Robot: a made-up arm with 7 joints. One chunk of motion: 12 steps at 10 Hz.
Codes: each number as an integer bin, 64 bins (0 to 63) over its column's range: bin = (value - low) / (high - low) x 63, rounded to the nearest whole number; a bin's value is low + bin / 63 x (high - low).
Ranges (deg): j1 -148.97..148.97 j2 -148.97..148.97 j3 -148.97..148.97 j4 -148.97..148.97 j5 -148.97..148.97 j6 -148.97..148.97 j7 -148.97..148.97
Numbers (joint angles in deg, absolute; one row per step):
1: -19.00 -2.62 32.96 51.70 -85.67 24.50 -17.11
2: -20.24 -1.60 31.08 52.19 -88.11 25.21 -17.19
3: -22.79 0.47 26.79 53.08 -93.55 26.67 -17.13
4: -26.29 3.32 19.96 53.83 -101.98 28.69 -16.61
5: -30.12 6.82 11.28 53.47 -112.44 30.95 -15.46
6: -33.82 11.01 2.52 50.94 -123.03 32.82 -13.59
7: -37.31 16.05 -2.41 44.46 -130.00 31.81 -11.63
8: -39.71 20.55 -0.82 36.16 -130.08 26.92 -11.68
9: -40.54 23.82 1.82 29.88 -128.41 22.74 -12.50
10: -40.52 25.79 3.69 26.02 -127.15 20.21 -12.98
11: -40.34 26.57 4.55 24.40 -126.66 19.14 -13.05
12: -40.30 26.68 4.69 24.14 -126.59 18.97 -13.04
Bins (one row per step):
1: 27 31 38 42 13 37 28
2: 27 31 38 43 13 37 28
3: 27 32 37 43 12 37 28
4: 26 32 36 43 10 38 28
5: 25 33 34 43 8 38 28
6: 24 34 32 42 5 38 29
7: 24 35 31 41 4 38 29
8: 23 36 31 39 4 37 29
9: 23 37 32 38 4 36 29
10: 23 37 32 37 5 36 29
11: 23 37 32 37 5 36 29
12: 23 37 32 37 5 36 29

